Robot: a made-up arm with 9 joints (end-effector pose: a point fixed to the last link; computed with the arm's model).
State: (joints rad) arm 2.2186 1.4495 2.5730 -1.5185 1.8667 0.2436 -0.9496 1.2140 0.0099
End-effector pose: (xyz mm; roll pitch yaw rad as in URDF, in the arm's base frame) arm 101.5 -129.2 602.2 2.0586 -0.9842 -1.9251
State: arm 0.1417 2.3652 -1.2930 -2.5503 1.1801 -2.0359 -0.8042 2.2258 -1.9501
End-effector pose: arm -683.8 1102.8 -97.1 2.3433 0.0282 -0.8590
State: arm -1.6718 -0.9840 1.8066 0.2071 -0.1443 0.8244 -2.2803 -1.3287 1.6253
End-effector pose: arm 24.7 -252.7 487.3 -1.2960 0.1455 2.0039
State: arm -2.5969 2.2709 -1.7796 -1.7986 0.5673 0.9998 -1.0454 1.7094 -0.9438
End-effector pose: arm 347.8 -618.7 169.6 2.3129 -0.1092 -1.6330
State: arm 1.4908 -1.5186 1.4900 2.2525 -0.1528 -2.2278 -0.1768 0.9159 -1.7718
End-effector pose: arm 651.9 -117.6 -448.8 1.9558 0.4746 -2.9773
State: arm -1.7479 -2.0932 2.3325 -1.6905 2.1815 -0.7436 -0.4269 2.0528 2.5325
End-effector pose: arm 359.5 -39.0 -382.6 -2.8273 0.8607 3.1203
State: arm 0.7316 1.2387 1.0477 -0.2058 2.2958 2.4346 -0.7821 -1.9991 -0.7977
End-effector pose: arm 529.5 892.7 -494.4 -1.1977 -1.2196 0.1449
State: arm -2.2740 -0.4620 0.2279 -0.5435 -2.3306 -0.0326 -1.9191 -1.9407 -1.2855
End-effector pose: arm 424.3 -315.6 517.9 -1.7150 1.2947 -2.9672
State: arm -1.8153 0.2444 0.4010 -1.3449 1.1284 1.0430 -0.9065 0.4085 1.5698
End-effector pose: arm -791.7 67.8 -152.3 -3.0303 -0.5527 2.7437
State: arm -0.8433 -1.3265 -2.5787 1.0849 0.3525 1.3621 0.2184 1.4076 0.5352
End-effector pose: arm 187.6 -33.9 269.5 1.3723 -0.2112 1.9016
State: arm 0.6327 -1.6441 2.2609 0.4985 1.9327 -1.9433 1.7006 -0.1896 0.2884
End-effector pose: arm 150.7 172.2 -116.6 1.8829 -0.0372 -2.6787
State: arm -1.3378 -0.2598 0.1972 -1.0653 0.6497 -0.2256 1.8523 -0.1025 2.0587
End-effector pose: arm 128.5 -34.2 355.8 -1.2778 -0.5794 -1.5945
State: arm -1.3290 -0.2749 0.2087 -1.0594 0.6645 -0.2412 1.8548 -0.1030 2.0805
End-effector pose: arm 136.5 -50.0 346.4 -1.3069 -0.5764 -1.6282
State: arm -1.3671 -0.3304 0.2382 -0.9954 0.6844 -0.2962 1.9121 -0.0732 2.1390
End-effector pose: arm 172.4 -109.4 307.2 -1.4129 -0.5655 -1.6813
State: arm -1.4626 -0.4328 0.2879 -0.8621 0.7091 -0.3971 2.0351 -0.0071 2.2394
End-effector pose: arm 222.9 -212.3 221.3 -1.6121 -0.5852 -1.7516
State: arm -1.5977 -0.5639 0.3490 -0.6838 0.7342 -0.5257 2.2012 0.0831 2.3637
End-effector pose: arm 251.3 -330.0 108.5 -1.8586 -0.6892 -1.8145
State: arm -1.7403 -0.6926 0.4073 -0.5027 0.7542 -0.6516 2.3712 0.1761 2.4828
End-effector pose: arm 247.2 -434.2 23.7 -2.0718 -0.8646 -1.8455
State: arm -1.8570 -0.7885 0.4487 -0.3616 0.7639 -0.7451 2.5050 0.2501 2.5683
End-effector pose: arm 237.1 -504.9 -9.8 -2.2011 -1.0310 -1.8479
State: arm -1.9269 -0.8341 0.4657 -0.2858 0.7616 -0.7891 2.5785 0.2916 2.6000
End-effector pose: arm 241.0 -534.2 -16.8 -2.2477 -1.1184 -1.8324
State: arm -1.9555 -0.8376 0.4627 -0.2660 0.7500 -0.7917 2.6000 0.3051 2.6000
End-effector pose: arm 253.2 -534.2 -21.7 -2.2620 -1.1264 -1.8006
